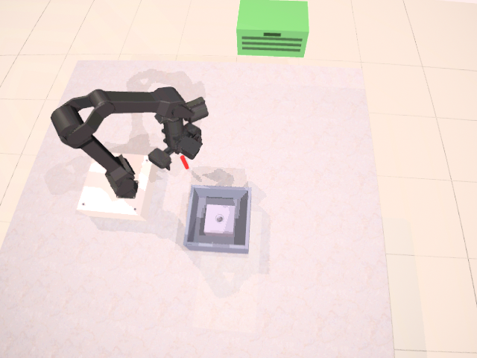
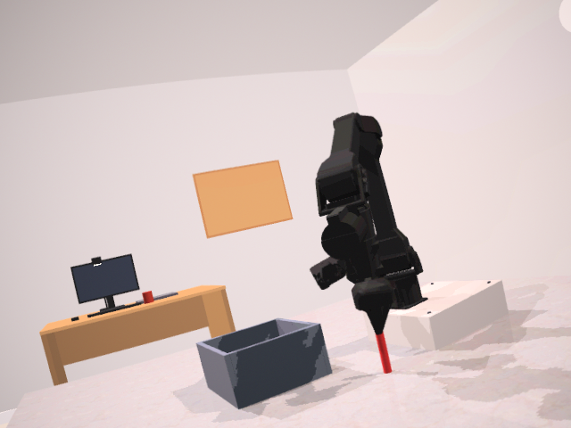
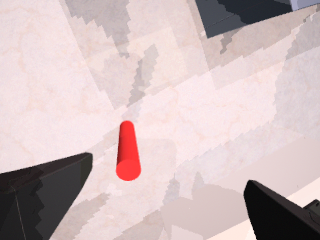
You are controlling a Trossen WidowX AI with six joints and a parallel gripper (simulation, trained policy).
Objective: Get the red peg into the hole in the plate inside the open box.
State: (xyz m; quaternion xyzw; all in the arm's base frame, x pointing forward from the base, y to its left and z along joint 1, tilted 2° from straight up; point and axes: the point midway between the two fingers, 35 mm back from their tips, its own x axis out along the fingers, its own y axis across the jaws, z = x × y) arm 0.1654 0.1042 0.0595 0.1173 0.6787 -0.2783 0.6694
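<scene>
The red peg lies 50 mm below my gripper tip, 20 mm to the left of it and 10 mm ahead of it. The rest, counted from my gripper tip: grey box 180 mm to the right, 150 mm ahead, 60 mm below; then pale plate 180 mm to the right, 150 mm ahead, 40 mm below.
</scene>
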